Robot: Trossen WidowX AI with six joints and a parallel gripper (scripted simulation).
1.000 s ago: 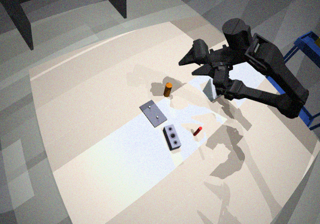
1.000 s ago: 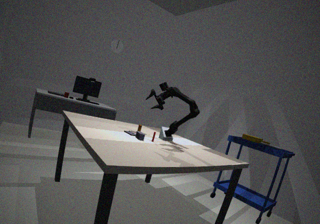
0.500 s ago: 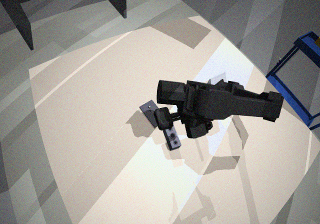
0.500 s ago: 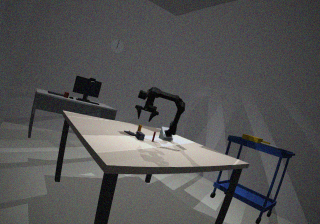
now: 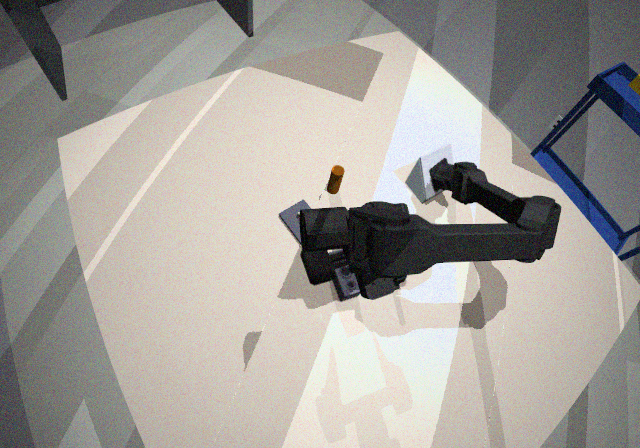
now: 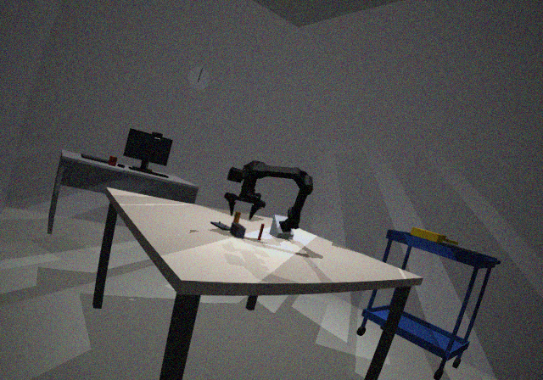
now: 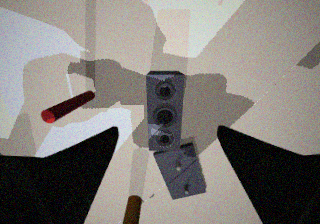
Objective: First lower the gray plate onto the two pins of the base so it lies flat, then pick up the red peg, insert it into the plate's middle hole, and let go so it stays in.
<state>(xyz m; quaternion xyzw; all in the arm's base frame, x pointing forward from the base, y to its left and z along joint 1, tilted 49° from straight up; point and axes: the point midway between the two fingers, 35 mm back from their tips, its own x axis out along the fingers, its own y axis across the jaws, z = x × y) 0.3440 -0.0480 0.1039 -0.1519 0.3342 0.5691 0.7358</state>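
The gray plate lies 50 mm below my gripper tip. From my gripper tip the other things lie so: orange cylinder (190 mm to the right, 130 mm behind, 50 mm below); then base (140 mm to the right, 80 mm below, 20 mm behind); then red peg (100 mm behind, 50 mm to the left, 50 mm below).
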